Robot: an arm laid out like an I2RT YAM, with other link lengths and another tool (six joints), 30 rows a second.
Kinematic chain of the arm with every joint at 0, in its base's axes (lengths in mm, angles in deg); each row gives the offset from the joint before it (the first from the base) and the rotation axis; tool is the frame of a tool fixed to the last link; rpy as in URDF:
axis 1: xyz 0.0 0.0 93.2 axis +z
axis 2: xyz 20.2 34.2 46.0 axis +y
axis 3: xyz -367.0 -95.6 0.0 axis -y
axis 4: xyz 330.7 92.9 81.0 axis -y
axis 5: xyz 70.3 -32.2 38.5 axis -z
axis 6: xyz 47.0 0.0 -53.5 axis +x
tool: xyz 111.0 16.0 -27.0 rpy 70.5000 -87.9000 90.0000
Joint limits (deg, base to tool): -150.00..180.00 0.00..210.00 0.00..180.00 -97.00..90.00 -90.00..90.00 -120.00..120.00
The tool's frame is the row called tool.
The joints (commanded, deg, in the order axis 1, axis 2, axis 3, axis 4, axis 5, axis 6), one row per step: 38.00 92.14 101.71 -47.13 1.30 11.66; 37.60 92.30 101.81 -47.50 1.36 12.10; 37.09 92.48 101.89 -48.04 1.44 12.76; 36.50 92.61 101.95 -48.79 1.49 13.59; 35.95 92.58 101.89 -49.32 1.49 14.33; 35.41 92.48 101.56 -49.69 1.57 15.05; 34.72 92.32 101.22 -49.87 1.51 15.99
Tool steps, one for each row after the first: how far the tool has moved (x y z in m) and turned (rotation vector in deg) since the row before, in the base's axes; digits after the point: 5 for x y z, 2 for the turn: 0.00225 -0.00270 -0.00143 -0.01 0.52 -0.72; 0.00254 -0.00366 -0.00216 -0.01 0.78 -0.98; 0.00212 -0.00466 -0.00239 0.01 1.01 -1.15; 0.00148 -0.00453 -0.00143 0.14 0.77 -1.02; 0.00143 -0.00471 -0.00261 0.07 0.76 -1.07; 0.00211 -0.00522 -0.00159 0.42 0.71 -1.26
